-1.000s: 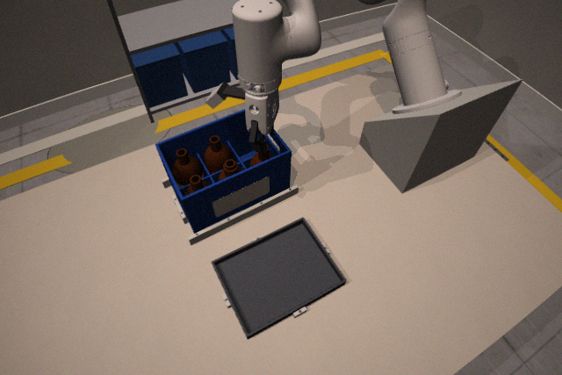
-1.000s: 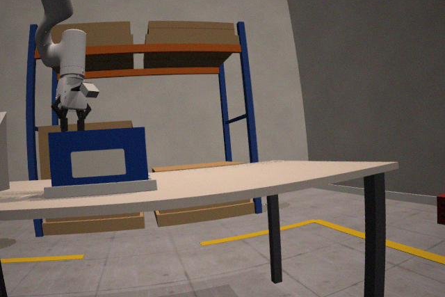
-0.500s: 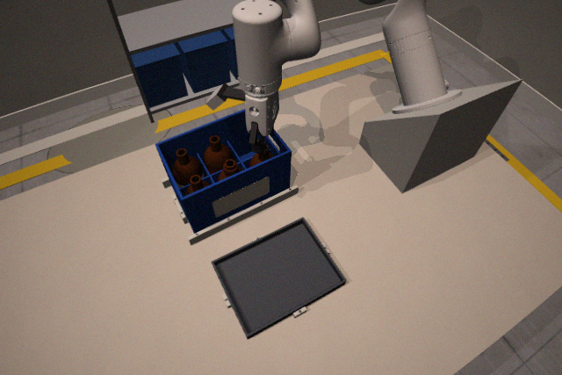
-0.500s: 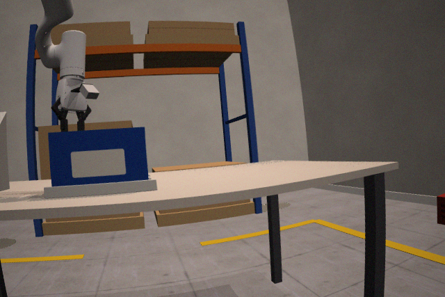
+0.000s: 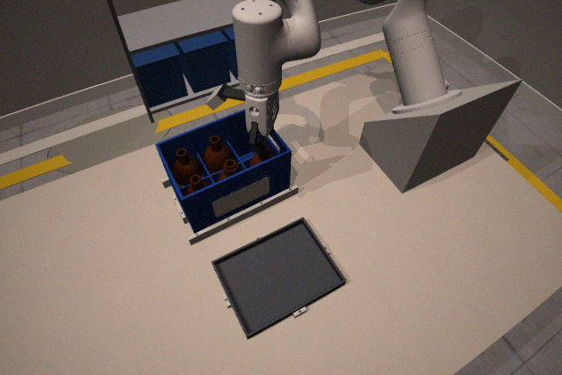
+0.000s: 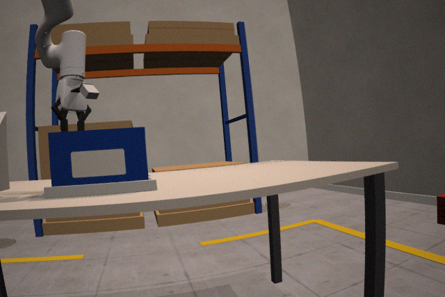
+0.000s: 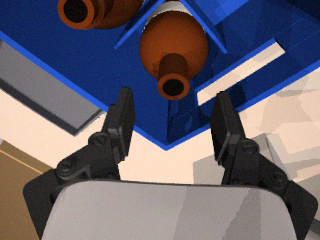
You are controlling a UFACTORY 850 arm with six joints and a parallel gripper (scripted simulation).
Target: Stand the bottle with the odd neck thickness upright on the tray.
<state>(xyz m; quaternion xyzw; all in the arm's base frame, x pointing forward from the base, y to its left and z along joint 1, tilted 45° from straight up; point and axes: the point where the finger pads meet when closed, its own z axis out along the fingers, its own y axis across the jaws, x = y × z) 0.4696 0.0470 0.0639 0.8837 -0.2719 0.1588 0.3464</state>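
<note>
The brown bottle lies 90 mm ahead of my hand, 20 mm to the left of it and 110 mm below it. Also, from my hand: dark grey tray 60 mm ahead, 250 mm to the left, 190 mm below; crate 90 mm ahead, 30 mm to the right, 120 mm below.
</note>
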